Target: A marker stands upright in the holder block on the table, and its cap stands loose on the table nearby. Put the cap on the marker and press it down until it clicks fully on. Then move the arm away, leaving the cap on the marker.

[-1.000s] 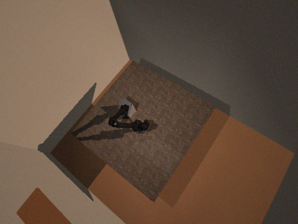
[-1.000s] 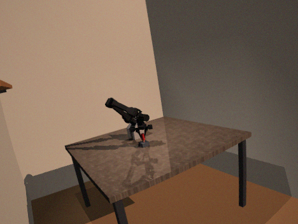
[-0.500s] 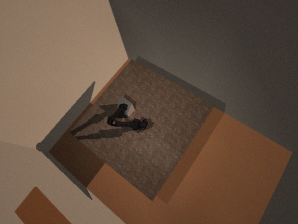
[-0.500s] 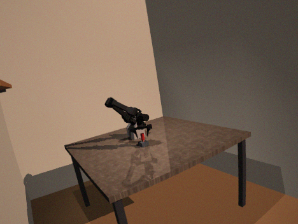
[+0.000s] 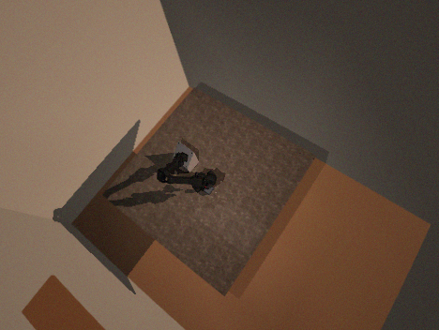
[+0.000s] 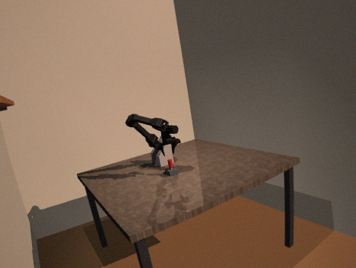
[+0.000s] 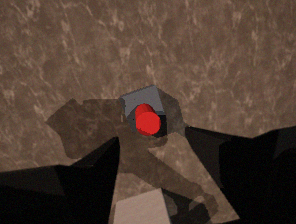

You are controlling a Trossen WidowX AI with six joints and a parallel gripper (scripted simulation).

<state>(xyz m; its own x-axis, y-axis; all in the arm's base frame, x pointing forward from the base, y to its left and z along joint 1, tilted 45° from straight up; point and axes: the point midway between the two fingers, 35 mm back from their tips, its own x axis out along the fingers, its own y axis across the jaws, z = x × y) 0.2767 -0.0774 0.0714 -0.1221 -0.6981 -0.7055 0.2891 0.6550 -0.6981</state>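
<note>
The red cap lies 6 cm below my gripper tip. Round my gripper tip: grey holder block: 13 cm below.
</note>
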